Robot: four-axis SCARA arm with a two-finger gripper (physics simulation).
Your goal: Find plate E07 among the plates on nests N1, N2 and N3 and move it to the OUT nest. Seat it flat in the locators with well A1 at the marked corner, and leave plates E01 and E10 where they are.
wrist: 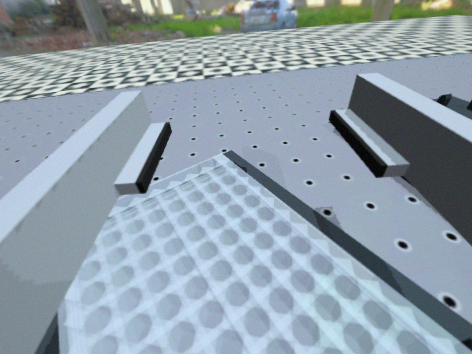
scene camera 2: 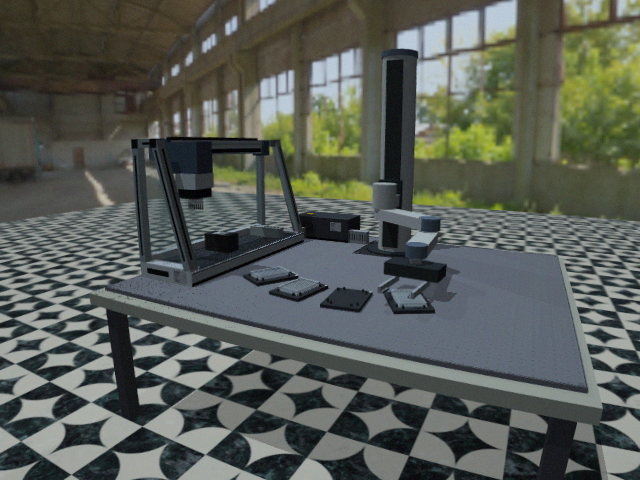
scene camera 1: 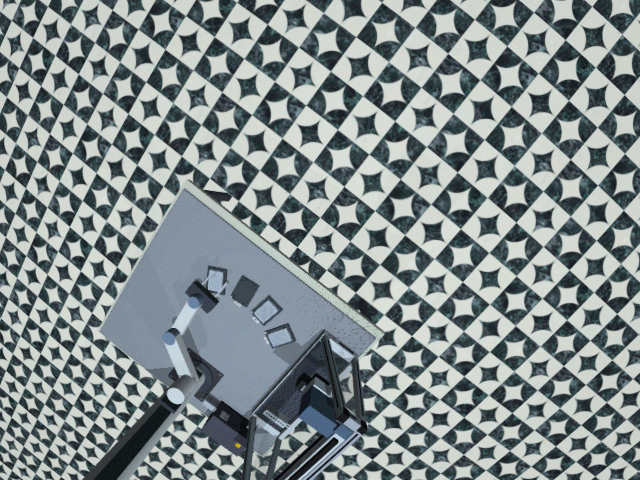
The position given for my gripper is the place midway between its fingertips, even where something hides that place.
I see my gripper point(scene camera 2: 395, 292) and an OUT nest point(scene camera 2: 344, 299).
My gripper shows as well in the wrist view point(wrist: 249, 104).
